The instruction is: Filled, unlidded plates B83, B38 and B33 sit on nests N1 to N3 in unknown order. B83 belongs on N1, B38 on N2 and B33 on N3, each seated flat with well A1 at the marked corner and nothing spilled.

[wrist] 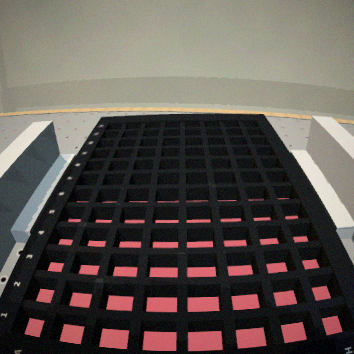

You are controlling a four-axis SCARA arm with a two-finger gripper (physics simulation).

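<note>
A black well plate (186, 225) is visible in the scene, together with the gripper (181, 138).
</note>
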